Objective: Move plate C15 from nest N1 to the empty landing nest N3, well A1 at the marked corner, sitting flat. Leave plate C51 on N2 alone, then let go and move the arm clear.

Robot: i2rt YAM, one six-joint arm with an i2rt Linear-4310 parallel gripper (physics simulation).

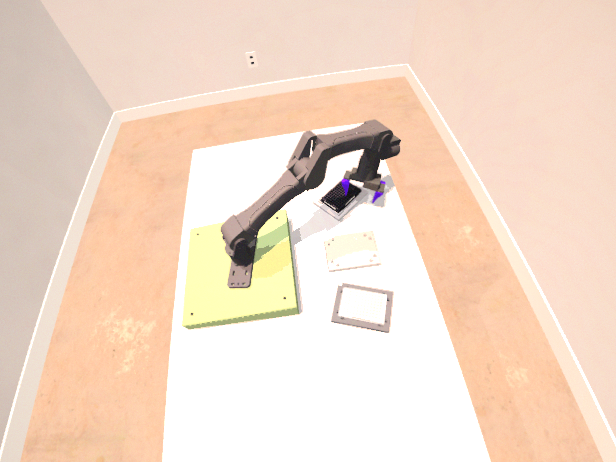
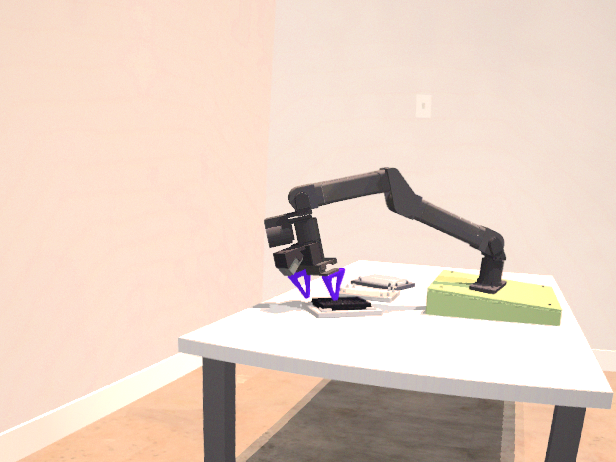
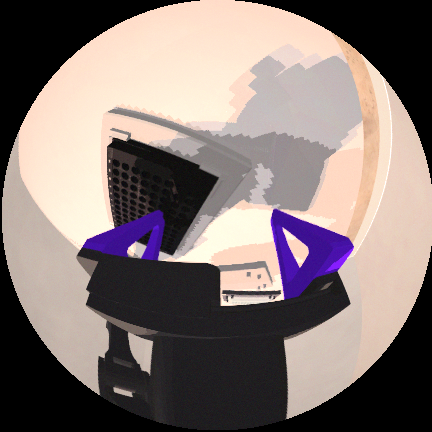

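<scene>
A black well plate (image 1: 333, 199) (image 2: 357, 303) (image 3: 132, 185) sits on a pale nest (image 1: 339, 215) (image 2: 345, 313) (image 3: 227, 170). A cream nest (image 1: 352, 251) (image 2: 382, 295) (image 3: 240, 279) with small pegs stands empty in the middle. A white plate (image 1: 364, 305) (image 2: 382, 279) sits in a dark grey nest (image 1: 362, 326). No labels or A1 mark are readable, so I cannot tell which plate is C15. My gripper (image 1: 360, 198) (image 2: 321, 298) (image 3: 217, 214) is open and empty; one purple finger is over or close above the black plate, the other beyond its side.
The arm's base stands on a yellow-green block (image 1: 210, 280) (image 2: 490, 312) on the white table (image 1: 280, 390) (image 2: 400, 345). The arm reaches from the block over the table to the black plate. The table's edge (image 2: 280, 365) is near that nest.
</scene>
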